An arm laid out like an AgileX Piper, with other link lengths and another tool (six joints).
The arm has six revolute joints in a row. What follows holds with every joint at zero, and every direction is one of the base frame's. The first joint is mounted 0.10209 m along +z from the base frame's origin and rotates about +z. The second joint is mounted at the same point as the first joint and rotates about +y. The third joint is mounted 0.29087 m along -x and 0.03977 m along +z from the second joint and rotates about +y. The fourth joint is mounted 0.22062 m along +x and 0.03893 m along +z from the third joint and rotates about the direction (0.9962, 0, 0.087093). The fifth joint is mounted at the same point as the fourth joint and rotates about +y. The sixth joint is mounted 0.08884 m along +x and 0.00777 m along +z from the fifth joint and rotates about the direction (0.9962, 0, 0.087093). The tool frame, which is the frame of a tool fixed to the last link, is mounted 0.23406 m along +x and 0.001 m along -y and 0.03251 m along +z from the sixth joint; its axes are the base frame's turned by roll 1.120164, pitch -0.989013 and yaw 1.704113 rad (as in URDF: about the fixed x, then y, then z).
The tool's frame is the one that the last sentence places.
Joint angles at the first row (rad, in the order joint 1, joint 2, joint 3, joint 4, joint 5, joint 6):
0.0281, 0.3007, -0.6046, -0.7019, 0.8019, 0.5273
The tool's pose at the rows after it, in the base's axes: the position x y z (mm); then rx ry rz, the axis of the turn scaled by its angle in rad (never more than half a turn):
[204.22 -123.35 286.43 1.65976 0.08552 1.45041]
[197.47 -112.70 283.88 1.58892 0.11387 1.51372]
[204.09 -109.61 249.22 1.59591 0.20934 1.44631]
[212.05 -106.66 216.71 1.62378 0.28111 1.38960]
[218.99 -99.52 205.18 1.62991 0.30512 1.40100]
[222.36 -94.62 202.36 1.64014 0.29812 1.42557]
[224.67 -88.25 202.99 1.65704 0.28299 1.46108]
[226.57 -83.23 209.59 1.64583 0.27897 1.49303]
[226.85 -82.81 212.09 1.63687 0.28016 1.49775]
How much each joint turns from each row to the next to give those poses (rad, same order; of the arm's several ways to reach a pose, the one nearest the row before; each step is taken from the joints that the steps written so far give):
-0.0008, -0.1689, 0.0537, 0.0552, -0.0836, -0.1004
0.0000, -0.1102, 0.0742, 0.0181, -0.0487, -0.0480
0.0000, -0.0300, 0.0856, 0.0068, -0.0072, -0.0697
0.0000, -0.0008, 0.0731, 0.0015, -0.0140, -0.0296
0.0001, 0.0000, 0.0473, 0.0000, -0.0449, 0.0102
-0.0001, 0.0001, 0.0185, 0.0060, -0.0265, 0.0209
0.0000, 0.0000, 0.0038, 0.0266, -0.0181, 0.0115
0.0000, 0.0000, 0.0000, 0.0072, -0.0262, 0.0044
0.0000, 0.0000, 0.0000, -0.0056, -0.0072, 0.0017

